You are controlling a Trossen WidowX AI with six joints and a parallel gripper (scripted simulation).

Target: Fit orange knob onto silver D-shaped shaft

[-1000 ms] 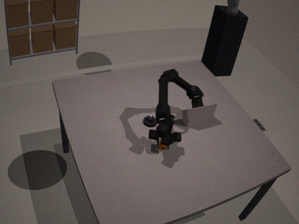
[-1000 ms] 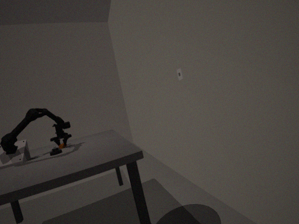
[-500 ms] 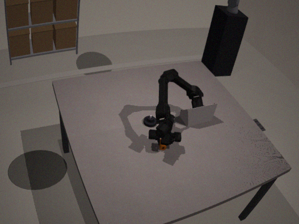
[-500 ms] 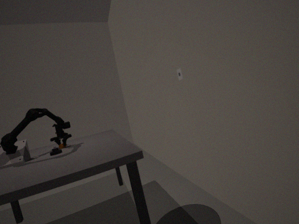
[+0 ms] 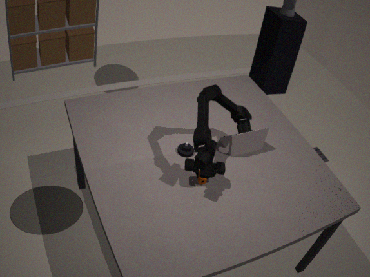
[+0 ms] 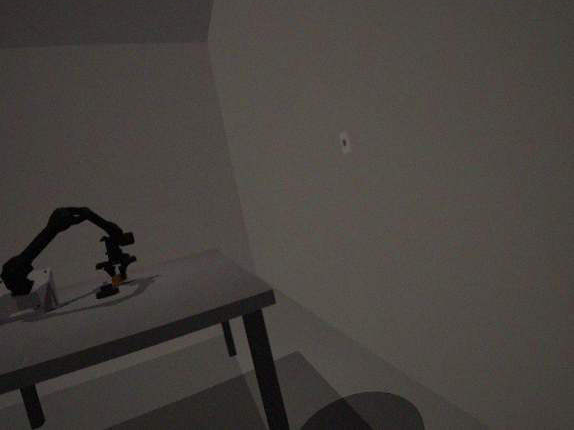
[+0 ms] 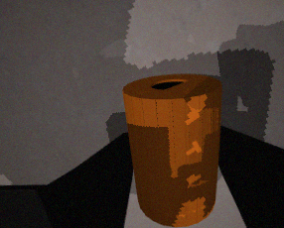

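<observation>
The orange knob is 10 mm to the right of my gripper tip and 10 mm above it. Also, from my gripper tip: round black pedestal (20 mm ahead, 210 mm to the right, 10 mm above).
</observation>
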